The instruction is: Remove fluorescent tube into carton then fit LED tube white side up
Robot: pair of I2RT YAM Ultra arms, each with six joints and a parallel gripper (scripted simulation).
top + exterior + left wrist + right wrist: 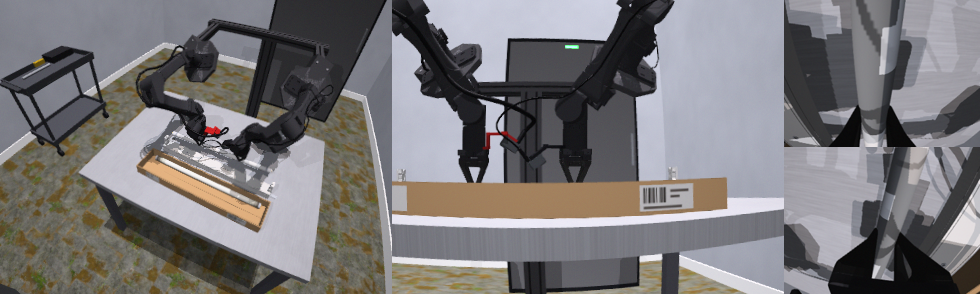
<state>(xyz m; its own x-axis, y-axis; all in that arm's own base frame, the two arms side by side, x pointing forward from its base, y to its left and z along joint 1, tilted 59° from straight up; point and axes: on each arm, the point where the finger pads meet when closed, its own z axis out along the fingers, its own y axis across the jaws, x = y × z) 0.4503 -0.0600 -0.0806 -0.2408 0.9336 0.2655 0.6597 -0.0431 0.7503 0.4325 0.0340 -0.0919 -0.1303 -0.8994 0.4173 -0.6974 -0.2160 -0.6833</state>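
Right now the LED tube is 120 mm to the right of my left hand and 10 mm below it. From my left hand the other things lie so: light fixture 100 mm ahead, 100 mm to the right, 10 mm above; carton 250 mm ahead, 110 mm to the right, 20 mm below; old fluorescent tube 200 mm ahead, 110 mm to the right, 30 mm below.
Now: right hand 120 mm to the right of the LED tube and 10 mm above it. From my right hand the other things lie so: light fixture 140 mm to the left, 100 mm ahead, 10 mm above; carton 250 mm ahead, 130 mm to the left, 20 mm below; old fluorescent tube 200 mm ahead, 130 mm to the left, 30 mm below.
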